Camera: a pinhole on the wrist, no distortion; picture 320 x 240 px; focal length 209.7 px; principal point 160.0 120.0 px. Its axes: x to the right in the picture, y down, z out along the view. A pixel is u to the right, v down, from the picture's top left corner.
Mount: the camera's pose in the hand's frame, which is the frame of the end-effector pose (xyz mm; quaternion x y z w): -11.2 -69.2 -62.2 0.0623 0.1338 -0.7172 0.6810
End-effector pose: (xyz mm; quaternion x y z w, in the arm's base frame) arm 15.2 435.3 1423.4 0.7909 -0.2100 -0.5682 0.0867
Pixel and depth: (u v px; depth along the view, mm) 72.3 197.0 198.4
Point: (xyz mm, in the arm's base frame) -84.3 455.4 1284.1
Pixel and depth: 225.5 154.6 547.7
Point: -241.8 773.7 1037.8
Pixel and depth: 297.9 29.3 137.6
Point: -4.7 640.0 1388.6
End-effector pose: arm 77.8 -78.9 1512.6 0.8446 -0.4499 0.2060 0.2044
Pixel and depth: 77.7 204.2 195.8
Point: 190.6 -185.9 1437.8
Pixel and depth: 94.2 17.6 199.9
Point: 111.1 -73.0 1327.3
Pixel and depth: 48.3 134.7 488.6
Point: 161.3 -409.5 1172.3
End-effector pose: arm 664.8 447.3 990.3 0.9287 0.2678 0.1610 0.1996
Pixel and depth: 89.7 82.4 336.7
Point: 736.7 384.7 702.5
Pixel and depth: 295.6 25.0 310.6
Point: 486.8 582.2 638.0
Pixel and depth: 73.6 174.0 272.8
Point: 811.2 466.0 797.3
